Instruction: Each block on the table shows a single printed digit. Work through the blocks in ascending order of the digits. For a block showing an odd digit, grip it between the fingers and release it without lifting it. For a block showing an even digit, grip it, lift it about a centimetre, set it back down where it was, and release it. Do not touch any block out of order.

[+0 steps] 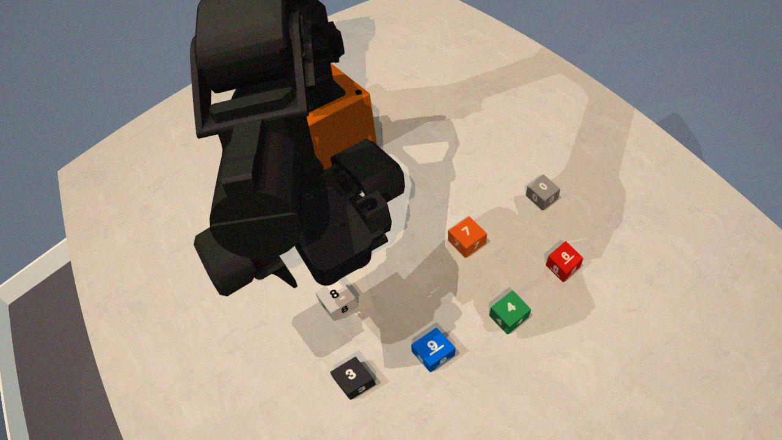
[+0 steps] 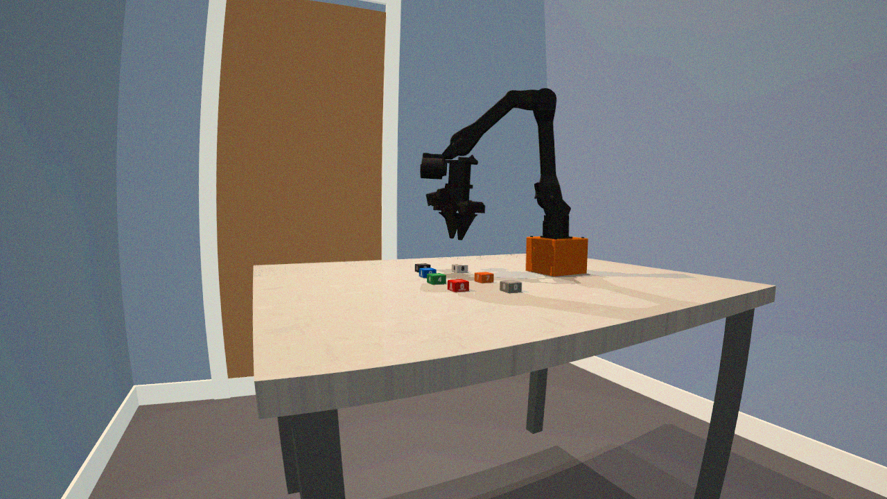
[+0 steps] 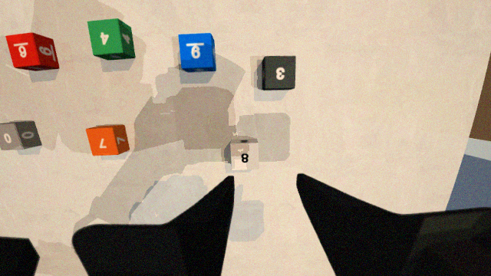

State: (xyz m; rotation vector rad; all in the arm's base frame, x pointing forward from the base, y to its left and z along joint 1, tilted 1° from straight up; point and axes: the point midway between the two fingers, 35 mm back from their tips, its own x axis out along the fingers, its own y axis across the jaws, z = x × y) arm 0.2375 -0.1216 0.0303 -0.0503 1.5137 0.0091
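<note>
Right now my gripper tip is 1 cm past the white block, 1 cm to the right of it and 7 cm above it. Round my gripper tip: blue 9 block: 10 cm ahead, 6 cm to the left, 7 cm below; then black 3 block: 8 cm ahead, 2 cm to the right, 7 cm below; then orange 7 block: 1 cm ahead, 18 cm to the left, 7 cm below.
</note>
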